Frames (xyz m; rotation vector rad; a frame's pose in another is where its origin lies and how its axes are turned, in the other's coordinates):
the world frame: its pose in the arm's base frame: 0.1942 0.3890 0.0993 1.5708 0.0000 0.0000
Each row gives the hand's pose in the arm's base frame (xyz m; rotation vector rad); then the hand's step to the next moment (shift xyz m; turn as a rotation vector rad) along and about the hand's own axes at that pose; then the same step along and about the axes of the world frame.
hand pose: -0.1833 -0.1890 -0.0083 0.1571 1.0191 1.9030
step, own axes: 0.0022 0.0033 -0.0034 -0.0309 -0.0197 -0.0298
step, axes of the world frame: -0.0051 -0.0005 0.0010 0.0157 -0.0242 0.0374
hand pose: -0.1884 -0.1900 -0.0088 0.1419 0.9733 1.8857
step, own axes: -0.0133 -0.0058 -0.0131 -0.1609 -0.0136 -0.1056
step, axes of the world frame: 0.0048 -0.0088 0.0168 0.0428 -0.0323 0.1853
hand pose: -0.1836 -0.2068 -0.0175 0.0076 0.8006 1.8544
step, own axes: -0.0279 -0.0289 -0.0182 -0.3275 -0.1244 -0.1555
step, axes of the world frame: 0.0294 -0.0195 0.0265 0.1885 -0.0705 0.3262
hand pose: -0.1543 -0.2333 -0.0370 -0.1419 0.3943 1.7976
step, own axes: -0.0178 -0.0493 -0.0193 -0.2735 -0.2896 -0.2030
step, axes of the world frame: 0.0498 -0.0221 0.0123 0.3273 -0.1626 0.2575
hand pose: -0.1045 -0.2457 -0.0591 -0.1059 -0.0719 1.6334
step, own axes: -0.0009 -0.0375 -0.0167 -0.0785 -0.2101 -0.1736
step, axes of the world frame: 0.0391 -0.0124 -0.0013 0.2328 -0.1471 0.0676
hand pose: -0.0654 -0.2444 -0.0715 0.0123 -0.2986 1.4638
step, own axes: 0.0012 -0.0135 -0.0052 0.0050 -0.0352 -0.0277
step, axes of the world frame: 0.0143 -0.0024 -0.0006 0.0401 -0.0196 -0.0061
